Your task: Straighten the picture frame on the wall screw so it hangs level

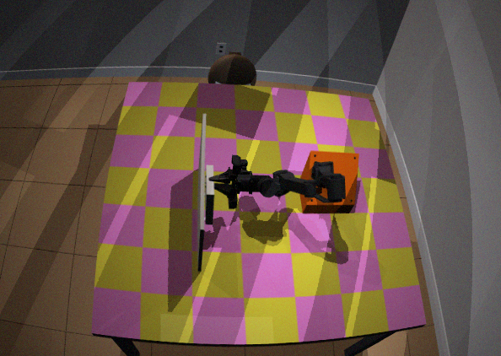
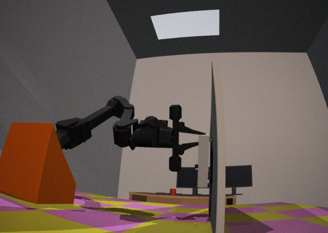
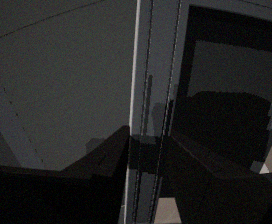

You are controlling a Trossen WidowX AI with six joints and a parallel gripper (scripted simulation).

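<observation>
Now: gripper tip 50 mm above the picture frame and 20 mm to the right of it. From my gripper tip the other things lie so: thin upright wall panel (70 mm below, 20 mm ahead).
</observation>
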